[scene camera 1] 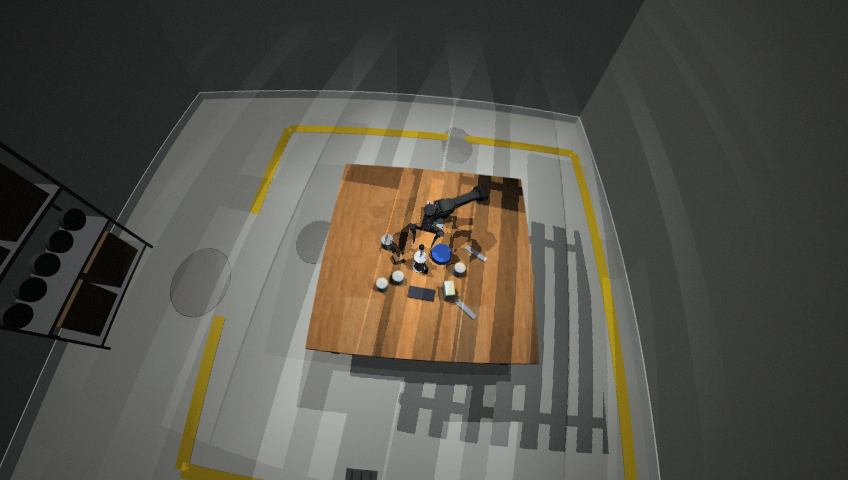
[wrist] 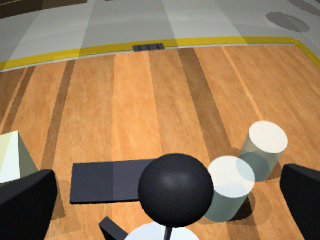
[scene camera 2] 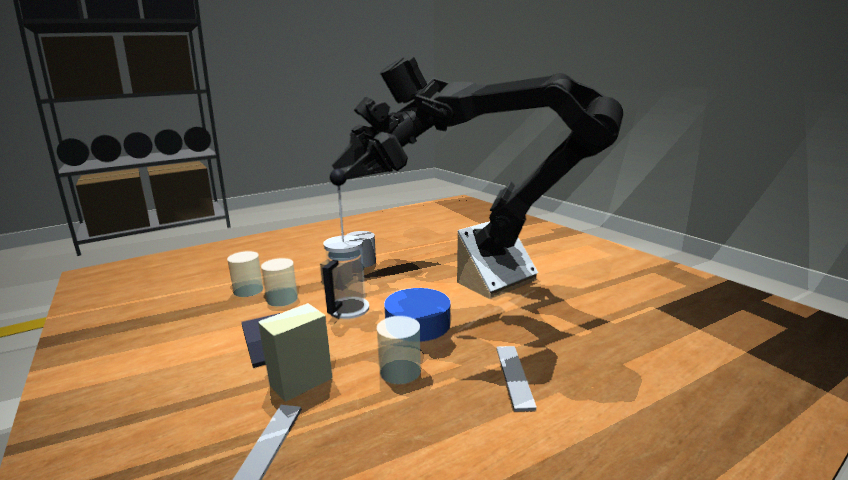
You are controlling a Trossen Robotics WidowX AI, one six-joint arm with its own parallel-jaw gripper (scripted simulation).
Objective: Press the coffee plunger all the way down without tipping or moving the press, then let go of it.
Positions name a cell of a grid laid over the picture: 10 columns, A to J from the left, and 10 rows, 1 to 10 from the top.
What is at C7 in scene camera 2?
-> A dark flat slab.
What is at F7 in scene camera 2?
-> A blue disc.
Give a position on a coffee press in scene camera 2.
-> At E6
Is my gripper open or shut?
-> Open.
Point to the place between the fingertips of my gripper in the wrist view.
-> At F8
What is my gripper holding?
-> Nothing.
